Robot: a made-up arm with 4 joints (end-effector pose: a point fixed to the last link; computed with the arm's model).
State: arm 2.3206 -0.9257 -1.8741 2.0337
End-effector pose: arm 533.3 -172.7 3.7 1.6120 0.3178 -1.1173
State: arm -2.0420 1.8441 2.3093 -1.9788
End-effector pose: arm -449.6 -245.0 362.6 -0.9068 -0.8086 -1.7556
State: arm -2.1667 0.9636 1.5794 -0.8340
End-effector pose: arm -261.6 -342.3 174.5 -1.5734 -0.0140 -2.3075
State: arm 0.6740 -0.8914 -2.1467 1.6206
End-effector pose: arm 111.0 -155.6 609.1 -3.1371 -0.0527 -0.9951
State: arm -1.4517 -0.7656 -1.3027 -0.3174
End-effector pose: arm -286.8 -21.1 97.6 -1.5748 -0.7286 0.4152
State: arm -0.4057 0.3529 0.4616 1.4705
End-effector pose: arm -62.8 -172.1 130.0 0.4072 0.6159 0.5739
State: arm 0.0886 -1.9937 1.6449 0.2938
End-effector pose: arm -336.7 -142.4 609.0 -1.9905 1.0068 2.5708
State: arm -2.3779 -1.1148 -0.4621 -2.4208
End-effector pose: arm -307.4 -124.7 -408.1 -2.9808 0.5670 2.7853
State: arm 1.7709 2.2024 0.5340 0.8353
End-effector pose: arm 498.3 -184.7 -123.1 0.5058 0.3038 0.4066
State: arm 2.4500 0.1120 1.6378 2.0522
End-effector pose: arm 227.0 -38.6 268.0 -2.3318 -0.2964 1.1802
